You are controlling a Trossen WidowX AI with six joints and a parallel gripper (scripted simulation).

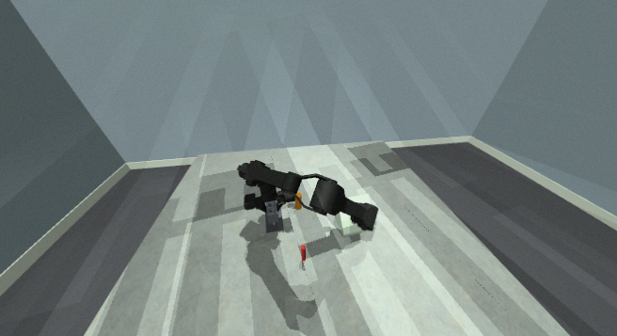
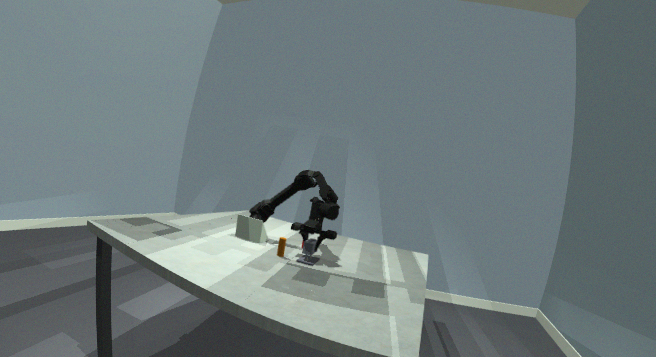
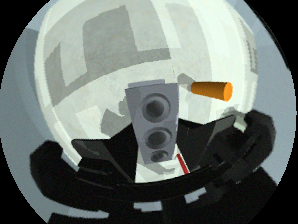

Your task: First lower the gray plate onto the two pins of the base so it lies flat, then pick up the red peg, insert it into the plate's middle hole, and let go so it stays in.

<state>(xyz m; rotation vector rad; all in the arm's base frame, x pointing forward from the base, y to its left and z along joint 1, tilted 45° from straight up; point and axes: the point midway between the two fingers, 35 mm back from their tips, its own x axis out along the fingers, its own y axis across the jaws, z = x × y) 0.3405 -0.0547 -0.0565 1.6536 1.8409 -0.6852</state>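
Now: gripper tip 100 mm past the red peg, 190 mm to the right of it and 10 mm above it. From my gripper tip the other things lie so: orange cylinder (110 mm behind, 50 mm to the right, 10 mm below); then gray plate (30 mm above).
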